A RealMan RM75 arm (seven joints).
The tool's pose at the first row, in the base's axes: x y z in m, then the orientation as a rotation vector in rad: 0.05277 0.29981 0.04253 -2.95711 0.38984 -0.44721
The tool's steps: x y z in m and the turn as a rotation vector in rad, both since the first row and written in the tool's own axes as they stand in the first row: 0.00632 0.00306 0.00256 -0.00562 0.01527 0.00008; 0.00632 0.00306 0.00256 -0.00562 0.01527 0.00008; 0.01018 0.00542 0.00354 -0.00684 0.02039 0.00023; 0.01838 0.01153 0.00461 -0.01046 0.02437 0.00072; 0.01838 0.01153 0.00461 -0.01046 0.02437 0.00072; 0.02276 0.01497 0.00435 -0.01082 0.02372 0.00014; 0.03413 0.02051 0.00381 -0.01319 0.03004 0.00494; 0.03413 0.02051 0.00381 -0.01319 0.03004 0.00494; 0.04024 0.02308 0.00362 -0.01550 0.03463 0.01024; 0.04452 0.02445 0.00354 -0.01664 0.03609 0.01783; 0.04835 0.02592 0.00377 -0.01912 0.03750 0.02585
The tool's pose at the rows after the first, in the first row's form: 0.05867 0.29538 0.04134 -2.96076 0.39353 -0.46972; 0.05867 0.29538 0.04134 -2.96076 0.39353 -0.46972; 0.06198 0.29215 0.04108 -2.96127 0.39472 -0.47731; 0.06845 0.28416 0.04133 -2.96410 0.39711 -0.48303; 0.06845 0.28416 0.04133 -2.96410 0.39711 -0.48303; 0.07160 0.27966 0.04222 -2.96472 0.39631 -0.48210; 0.08064 0.27122 0.04495 -2.96461 0.40485 -0.49090; 0.08064 0.27122 0.04495 -2.96461 0.40485 -0.49090; 0.08562 0.26708 0.04638 -2.96446 0.41391 -0.49705; 0.08922 0.26460 0.04741 -2.96279 0.42560 -0.49828; 0.09248 0.26217 0.04800 -2.96222 0.43838 -0.49931
